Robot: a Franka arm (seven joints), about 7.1 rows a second.
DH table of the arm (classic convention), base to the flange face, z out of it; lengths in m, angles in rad. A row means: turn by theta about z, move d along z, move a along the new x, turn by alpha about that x. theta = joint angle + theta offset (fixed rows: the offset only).
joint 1: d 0.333, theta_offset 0, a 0, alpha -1.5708
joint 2: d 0, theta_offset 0, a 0, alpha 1.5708
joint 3: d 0.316, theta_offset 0, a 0.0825, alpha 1.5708
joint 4: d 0, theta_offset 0, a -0.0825, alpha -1.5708
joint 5: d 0.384, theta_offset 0, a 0, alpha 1.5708
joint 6: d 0, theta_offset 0, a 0.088, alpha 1.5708
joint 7: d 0.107, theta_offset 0, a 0, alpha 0
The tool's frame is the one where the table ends.
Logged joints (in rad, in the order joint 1, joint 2, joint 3, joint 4, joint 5, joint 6, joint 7), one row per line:
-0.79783, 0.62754, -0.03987, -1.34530, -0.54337, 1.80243, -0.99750
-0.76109, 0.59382, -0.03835, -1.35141, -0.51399, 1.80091, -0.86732
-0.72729, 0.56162, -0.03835, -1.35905, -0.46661, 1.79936, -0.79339
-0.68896, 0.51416, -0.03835, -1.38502, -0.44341, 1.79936, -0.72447
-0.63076, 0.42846, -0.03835, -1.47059, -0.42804, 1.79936, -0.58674
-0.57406, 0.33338, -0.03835, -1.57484, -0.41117, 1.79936, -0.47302
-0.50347, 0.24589, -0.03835, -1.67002, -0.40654, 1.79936, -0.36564
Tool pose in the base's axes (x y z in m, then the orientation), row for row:
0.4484, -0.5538, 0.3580, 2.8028, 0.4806, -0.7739
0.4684, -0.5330, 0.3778, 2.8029, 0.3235, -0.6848
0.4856, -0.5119, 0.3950, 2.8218, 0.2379, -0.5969
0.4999, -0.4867, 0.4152, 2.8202, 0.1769, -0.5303
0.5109, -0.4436, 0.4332, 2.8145, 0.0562, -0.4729
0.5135, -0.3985, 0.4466, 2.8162, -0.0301, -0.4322
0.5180, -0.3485, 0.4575, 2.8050, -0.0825, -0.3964
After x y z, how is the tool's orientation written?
As a rotation vector, in radians.
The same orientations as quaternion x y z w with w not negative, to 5 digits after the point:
0.94653, 0.16230, -0.26135, 0.09708
0.95854, 0.11063, -0.23419, 0.11880
0.96758, 0.08157, -0.20467, 0.12346
0.97222, 0.06098, -0.18281, 0.13287
0.97584, 0.01949, -0.16396, 0.14305
0.97784, -0.01045, -0.15007, 0.14561
0.97807, -0.02877, -0.13822, 0.15316

